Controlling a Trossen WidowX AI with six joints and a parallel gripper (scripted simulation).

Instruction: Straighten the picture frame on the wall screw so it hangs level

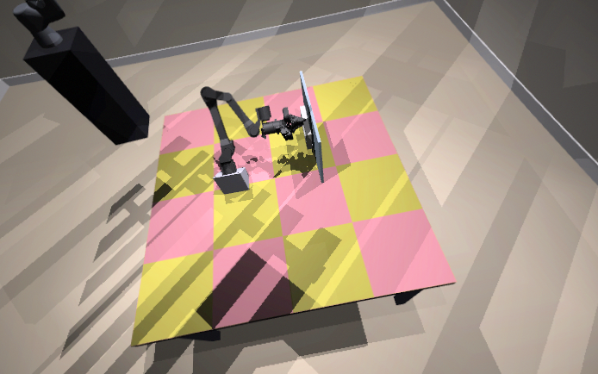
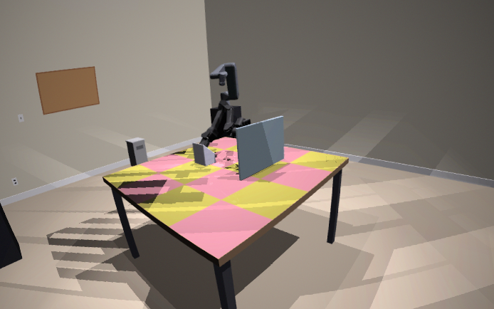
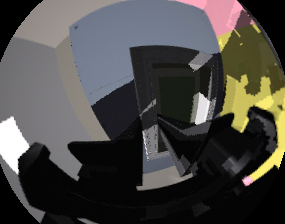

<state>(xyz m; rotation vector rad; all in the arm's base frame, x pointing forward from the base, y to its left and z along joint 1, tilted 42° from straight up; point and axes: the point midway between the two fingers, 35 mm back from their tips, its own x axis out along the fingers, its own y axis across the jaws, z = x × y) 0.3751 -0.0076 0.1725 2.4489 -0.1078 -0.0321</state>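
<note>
My gripper tip is now 10 mm short of the picture frame, 10 mm to the right of it and 50 mm above it. From my gripper tip the other things lie so: upright wall panel: 20 mm ahead, 10 mm to the left, 70 mm below.
</note>
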